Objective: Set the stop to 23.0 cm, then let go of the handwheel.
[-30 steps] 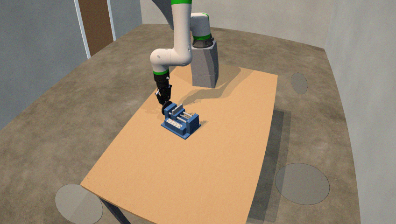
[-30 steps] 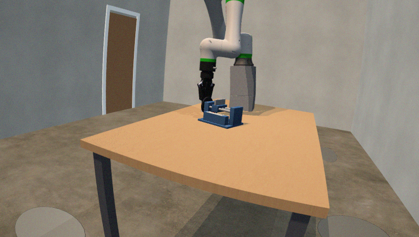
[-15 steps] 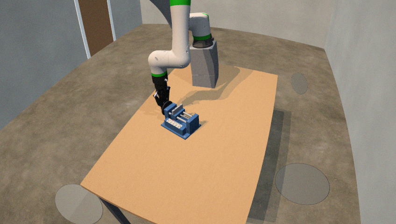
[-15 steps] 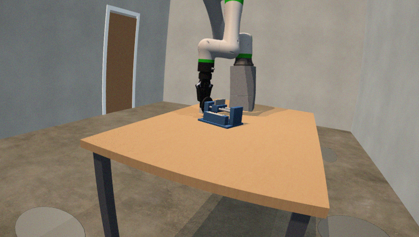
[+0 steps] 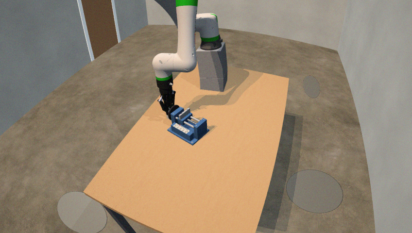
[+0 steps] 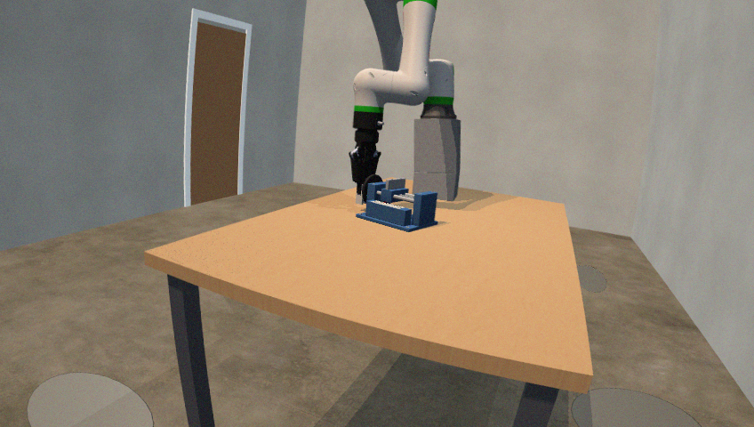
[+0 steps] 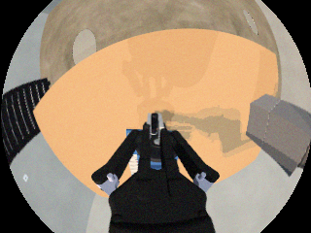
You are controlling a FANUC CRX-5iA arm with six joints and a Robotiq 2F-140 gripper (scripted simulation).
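My hand is 120 mm to the right of the grey stop plate, 40 mm short of it and 30 mm below it. The rest, counted from my hand: black handwheel (20 mm to the left, 10 mm below).
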